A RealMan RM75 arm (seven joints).
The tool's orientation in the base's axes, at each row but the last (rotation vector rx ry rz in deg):
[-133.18, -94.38, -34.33]
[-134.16, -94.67, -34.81]
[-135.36, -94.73, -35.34]
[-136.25, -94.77, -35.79]
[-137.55, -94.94, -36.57]
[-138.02, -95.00, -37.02]
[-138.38, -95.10, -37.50]
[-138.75, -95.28, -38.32]
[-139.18, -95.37, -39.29]
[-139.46, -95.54, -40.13]
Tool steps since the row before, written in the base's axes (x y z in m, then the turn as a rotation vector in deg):
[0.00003, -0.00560, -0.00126, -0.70, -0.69, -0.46]
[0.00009, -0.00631, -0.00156, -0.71, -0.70, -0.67]
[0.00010, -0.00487, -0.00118, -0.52, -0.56, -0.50]
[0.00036, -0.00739, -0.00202, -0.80, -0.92, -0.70]
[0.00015, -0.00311, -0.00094, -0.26, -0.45, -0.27]
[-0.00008, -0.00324, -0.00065, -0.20, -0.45, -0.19]
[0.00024, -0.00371, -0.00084, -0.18, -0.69, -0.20]
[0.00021, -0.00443, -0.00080, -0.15, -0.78, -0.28]
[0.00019, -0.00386, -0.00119, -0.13, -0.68, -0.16]
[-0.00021, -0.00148, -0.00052, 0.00, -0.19, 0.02]
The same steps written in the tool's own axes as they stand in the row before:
[-0.00529, 0.00188, -0.00118, -0.99, -0.44, -0.01]
[-0.00602, 0.00218, -0.00111, -1.10, -0.46, 0.17]
[-0.00463, 0.00175, -0.00080, -0.85, -0.32, 0.11]
[-0.00706, 0.00285, -0.00088, -1.32, -0.47, 0.09]
[-0.00301, 0.00120, -0.00024, -0.58, -0.10, 0.01]
[-0.00307, 0.00108, -0.00059, -0.52, -0.04, -0.04]
[-0.00346, 0.00153, -0.00048, -0.73, 0.07, -0.11]
[-0.00407, 0.00178, -0.00076, -0.83, 0.12, -0.06]
[-0.00375, 0.00149, -0.00021, -0.69, 0.12, -0.13]
[-0.00155, 0.00030, -0.00011, -0.15, 0.08, -0.08]

